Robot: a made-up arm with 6 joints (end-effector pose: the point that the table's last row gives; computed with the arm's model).
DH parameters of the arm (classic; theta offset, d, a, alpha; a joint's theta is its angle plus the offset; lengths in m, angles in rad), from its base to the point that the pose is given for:
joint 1: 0 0.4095 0 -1.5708
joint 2: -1.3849 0 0.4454 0
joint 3: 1.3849 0 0.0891 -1.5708
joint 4: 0 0.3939 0 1.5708
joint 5: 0 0 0.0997 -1.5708
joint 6: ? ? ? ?
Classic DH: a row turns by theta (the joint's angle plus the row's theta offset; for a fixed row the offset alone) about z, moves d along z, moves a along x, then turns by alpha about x.
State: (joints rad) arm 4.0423 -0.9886 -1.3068 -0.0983 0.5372 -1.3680
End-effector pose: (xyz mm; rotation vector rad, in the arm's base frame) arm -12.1 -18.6 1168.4 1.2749 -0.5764 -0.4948
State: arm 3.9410 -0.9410 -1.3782 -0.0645 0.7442 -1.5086
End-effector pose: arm -35.2 -35.0 1167.4 1.4645 -0.6452 -0.6266
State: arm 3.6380 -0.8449 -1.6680 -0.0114 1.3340 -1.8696
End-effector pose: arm -38.0 -19.3 1176.1 1.9211 -0.7901 -0.8910
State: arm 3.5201 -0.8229 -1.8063 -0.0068 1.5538 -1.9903
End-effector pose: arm -9.5 -2.9 1181.7 2.0566 -0.8414 -0.9612
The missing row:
joint 6: 0 0.1273 0 0
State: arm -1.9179 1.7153 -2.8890 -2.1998 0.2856 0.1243
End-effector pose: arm -275.6 -904.1 104.3 1.8687 -0.0055 -0.8201
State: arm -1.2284 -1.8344 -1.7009 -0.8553 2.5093 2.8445
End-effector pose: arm -300.8 494.0 703.3 1.9325 1.3975 -0.9189
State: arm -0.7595 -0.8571 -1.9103 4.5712 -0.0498 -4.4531
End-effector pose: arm -42.0 184.4 1265.8 0.4812 -0.1550 2.4704
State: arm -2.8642 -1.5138 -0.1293 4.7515 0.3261 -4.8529
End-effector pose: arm -87.3 -80.6 647.1 0.0237 -1.5155 -0.1035
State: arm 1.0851 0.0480 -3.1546 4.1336 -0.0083 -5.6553
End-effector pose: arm -33.8 116.7 1364.0 0.0052 0.0554 2.7046
